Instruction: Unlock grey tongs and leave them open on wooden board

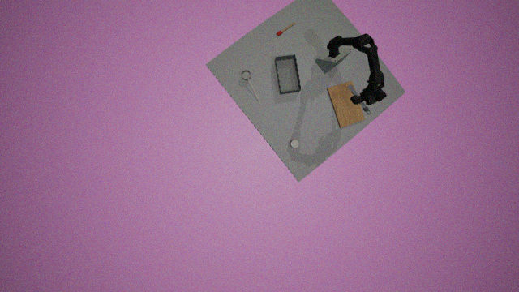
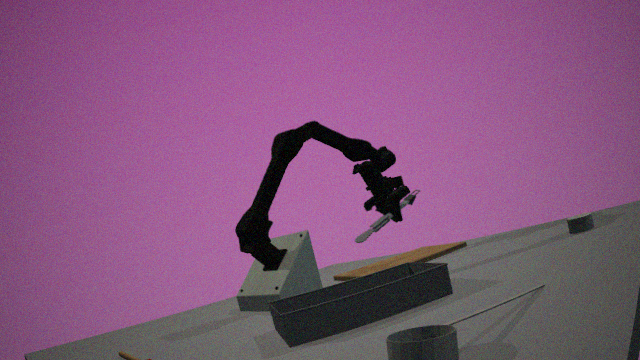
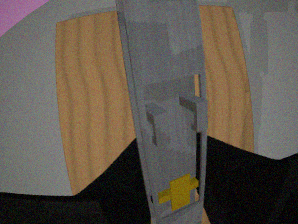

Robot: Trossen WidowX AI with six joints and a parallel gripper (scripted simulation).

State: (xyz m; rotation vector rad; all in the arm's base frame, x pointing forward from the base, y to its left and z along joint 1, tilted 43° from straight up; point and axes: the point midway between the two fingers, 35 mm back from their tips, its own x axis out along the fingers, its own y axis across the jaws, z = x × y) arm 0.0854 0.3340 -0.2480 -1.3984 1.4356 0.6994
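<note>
My gripper tip is 30 mm below the yellow lock piece and 20 mm to the left of it. From my gripper tip the other things lie so: dark roasting tin 530 mm to the right, 280 mm ahead, 100 mm below; small white cup 580 mm ahead, 110 mm below, 20 mm to the right; wooden board 120 mm below, 40 mm to the right.
</note>
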